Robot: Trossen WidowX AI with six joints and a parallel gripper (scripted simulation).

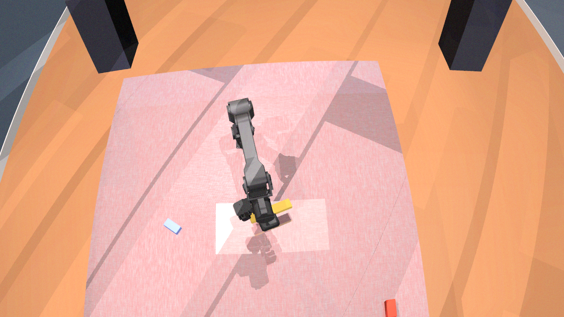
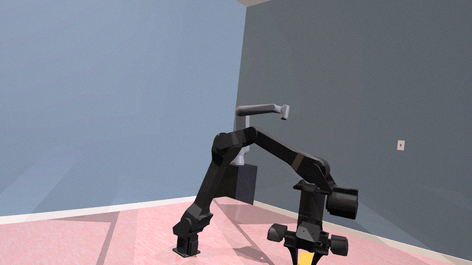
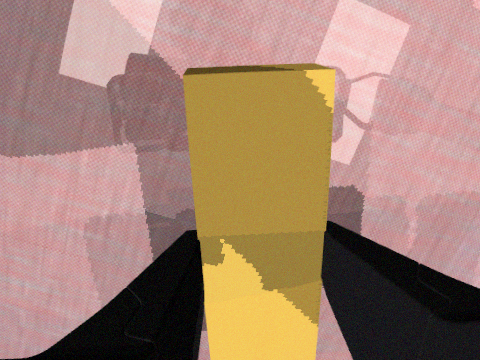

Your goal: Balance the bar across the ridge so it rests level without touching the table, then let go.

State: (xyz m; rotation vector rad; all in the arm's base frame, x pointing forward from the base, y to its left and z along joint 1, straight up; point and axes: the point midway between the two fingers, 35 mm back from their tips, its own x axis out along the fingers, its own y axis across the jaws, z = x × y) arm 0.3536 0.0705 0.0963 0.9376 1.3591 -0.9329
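Right now the yellow bar is 1 cm behind my gripper tip and 3 cm to the left of it. Round my gripper tip: ridge 1 cm behind, 3 cm to the left, 2 cm below; red block 39 cm ahead, 43 cm to the left, 5 cm below; light blue block 2 cm ahead, 35 cm to the right, 5 cm below.
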